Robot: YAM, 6 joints.
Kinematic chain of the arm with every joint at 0, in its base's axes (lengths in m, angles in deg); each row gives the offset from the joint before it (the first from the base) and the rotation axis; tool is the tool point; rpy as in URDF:
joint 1: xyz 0 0 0.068 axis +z
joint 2: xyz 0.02 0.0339 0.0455 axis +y
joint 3: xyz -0.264 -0.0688 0 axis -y
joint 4: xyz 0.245 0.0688 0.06 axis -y
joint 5: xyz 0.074 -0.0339 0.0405 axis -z
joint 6: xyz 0.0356 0 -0.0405 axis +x
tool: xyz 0 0 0 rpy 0 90 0
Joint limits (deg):
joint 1: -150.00..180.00
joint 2: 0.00..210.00
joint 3: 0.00..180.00
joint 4: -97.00..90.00
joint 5: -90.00..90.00
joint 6: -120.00..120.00
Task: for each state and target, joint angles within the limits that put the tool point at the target. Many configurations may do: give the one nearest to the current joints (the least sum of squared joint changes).
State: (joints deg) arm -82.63 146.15 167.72 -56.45 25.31 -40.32
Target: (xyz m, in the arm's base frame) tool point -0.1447 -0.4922 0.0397
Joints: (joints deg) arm -104.63 164.38 141.63 -72.99 26.07 -40.32
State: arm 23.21 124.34 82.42 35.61 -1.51 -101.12
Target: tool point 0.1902 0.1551 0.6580
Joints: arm 38.72 92.18 123.04 40.03 -3.28 -101.12
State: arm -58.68 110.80 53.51 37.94 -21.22 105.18
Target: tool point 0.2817 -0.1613 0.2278
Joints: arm -32.53 87.03 40.79 38.69 -25.79 105.18
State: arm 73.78 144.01 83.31 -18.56 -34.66 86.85
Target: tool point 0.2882 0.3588 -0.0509
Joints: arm 48.89 153.40 93.19 -13.09 -31.89 86.85
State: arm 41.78 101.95 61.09 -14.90 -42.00 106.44
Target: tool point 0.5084 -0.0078 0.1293
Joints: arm -3.16 133.47 93.99 -0.47 -34.62 106.44
